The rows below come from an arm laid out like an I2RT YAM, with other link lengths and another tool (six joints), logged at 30 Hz.
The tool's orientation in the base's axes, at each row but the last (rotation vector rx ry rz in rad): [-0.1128 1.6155 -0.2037]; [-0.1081 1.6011 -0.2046]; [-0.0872 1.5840 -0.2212]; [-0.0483 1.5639 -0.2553]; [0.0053 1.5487 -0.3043]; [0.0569 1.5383 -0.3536]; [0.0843 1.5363 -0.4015]
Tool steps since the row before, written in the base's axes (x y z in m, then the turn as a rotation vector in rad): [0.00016 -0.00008 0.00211 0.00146 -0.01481 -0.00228]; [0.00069 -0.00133 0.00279 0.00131 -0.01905 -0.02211]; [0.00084 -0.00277 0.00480 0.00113 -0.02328 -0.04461]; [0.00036 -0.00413 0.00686 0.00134 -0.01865 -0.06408]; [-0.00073 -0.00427 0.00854 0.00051 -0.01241 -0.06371]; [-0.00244 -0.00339 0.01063 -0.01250 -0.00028 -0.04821]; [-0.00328 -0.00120 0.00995 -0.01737 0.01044 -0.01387]
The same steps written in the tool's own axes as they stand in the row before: [-0.00206 -0.00049 0.00007 0.00507 -0.01396 0.00248]; [-0.00250 -0.00181 0.00069 0.02533 -0.01419 0.00320]; [-0.00419 -0.00357 0.00102 0.04822 -0.01395 0.00364]; [-0.00595 -0.00529 0.00098 0.06644 -0.00569 0.00301]; [-0.00757 -0.00585 0.00037 0.06490 0.00008 0.00100]; [-0.00978 -0.00580 -0.00104 0.04749 0.00536 -0.01402]; [-0.00945 -0.00406 -0.00231 0.01178 0.00715 -0.02032]
